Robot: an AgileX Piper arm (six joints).
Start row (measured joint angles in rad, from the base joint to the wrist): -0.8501 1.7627 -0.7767 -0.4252 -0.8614 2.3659
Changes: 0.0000 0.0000 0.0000 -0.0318 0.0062 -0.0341; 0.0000 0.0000 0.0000 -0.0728 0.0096 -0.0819; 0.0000 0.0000 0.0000 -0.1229 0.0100 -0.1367; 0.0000 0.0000 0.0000 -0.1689 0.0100 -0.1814; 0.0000 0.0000 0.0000 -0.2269 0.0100 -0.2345; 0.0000 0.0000 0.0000 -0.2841 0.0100 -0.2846; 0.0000 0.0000 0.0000 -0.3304 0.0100 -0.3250; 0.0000 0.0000 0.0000 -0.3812 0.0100 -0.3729; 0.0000 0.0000 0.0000 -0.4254 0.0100 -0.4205
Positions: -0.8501 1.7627 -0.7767 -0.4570 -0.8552 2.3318; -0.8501 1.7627 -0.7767 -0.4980 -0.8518 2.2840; -0.8501 1.7627 -0.7767 -0.5481 -0.8514 2.2292; -0.8501 1.7627 -0.7767 -0.5941 -0.8514 2.1845; -0.8501 1.7627 -0.7767 -0.6521 -0.8514 2.1314; -0.8501 1.7627 -0.7767 -0.7093 -0.8514 2.0813; -0.8501 1.7627 -0.7767 -0.7556 -0.8514 2.0409; -0.8501 1.7627 -0.7767 -0.8064 -0.8514 1.9930; -0.8501 1.7627 -0.7767 -0.8506 -0.8514 1.9454
